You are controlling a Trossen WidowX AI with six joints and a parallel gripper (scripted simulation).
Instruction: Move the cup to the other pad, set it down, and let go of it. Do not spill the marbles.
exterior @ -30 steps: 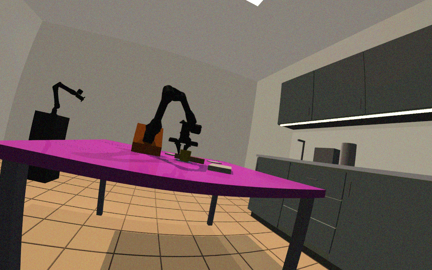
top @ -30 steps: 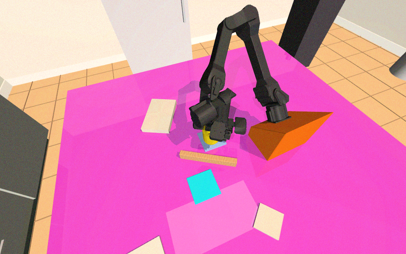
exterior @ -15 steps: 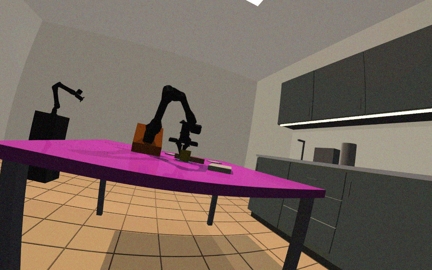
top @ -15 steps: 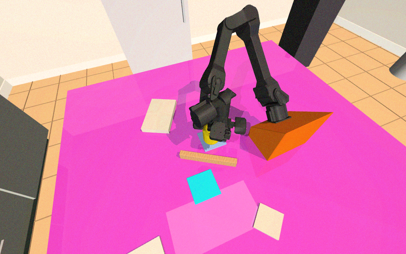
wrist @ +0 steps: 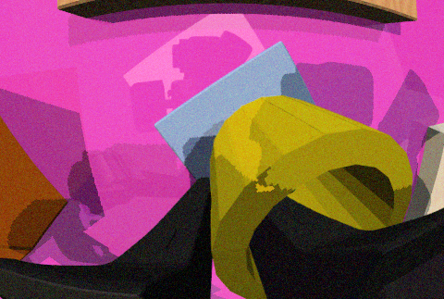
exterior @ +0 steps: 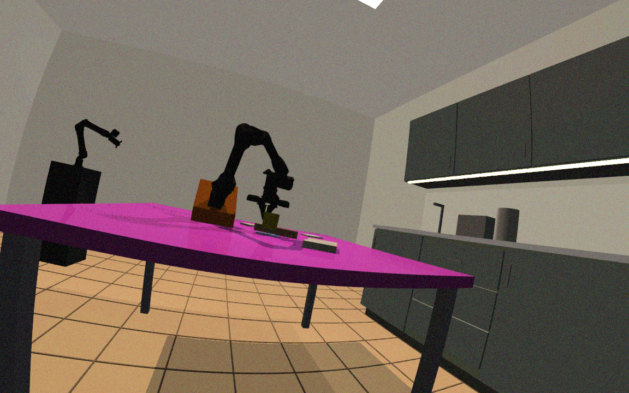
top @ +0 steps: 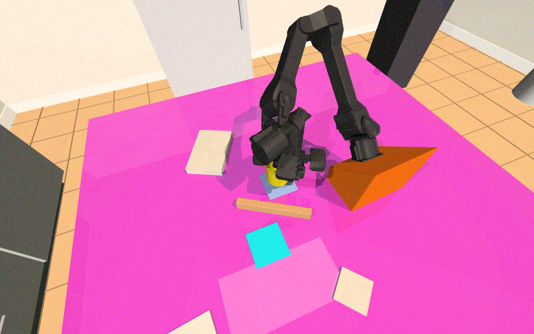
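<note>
Right now my gripper tip is 12 cm short of the cyan pad, 16 cm to the right of it and 7 cm above it. The rest, counted from my gripper tip: pale blue pad 2 cm ahead, 2 cm to the right, 7 cm below; then wooden bar 7 cm ahead, 7 cm to the left, 5 cm below; then yellow cup 2 cm ahead, 2 cm to the right.
</note>
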